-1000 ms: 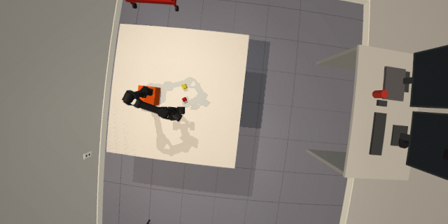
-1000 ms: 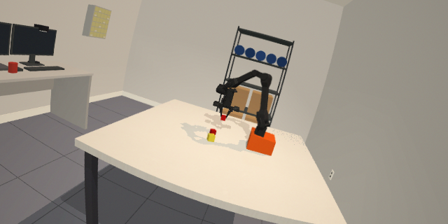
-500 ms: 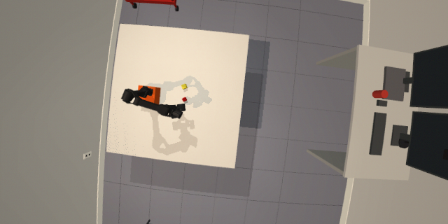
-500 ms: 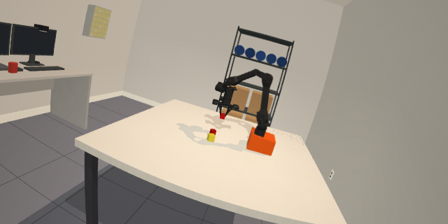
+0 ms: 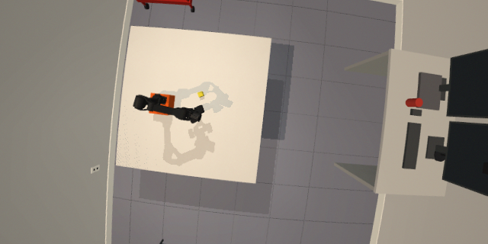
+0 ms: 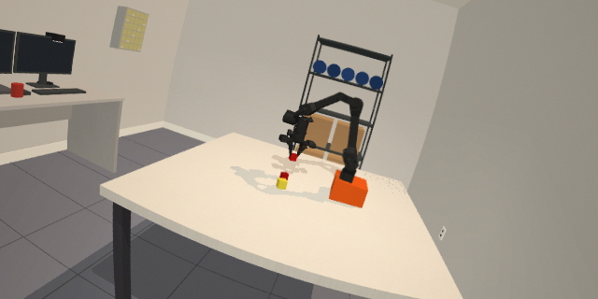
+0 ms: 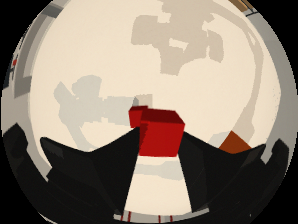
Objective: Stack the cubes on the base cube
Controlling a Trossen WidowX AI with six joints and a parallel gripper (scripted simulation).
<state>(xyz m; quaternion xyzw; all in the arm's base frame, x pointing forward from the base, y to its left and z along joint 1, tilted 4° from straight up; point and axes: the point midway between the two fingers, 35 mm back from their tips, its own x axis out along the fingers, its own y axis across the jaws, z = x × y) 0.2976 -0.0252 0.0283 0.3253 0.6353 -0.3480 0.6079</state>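
Right now the yellow base cube is 15 cm to the left of my gripper tip, 10 cm below it and 2 cm behind it. Also, from my gripper tip: red cube: 10 cm below, 3 cm to the left, 1 cm ahead.
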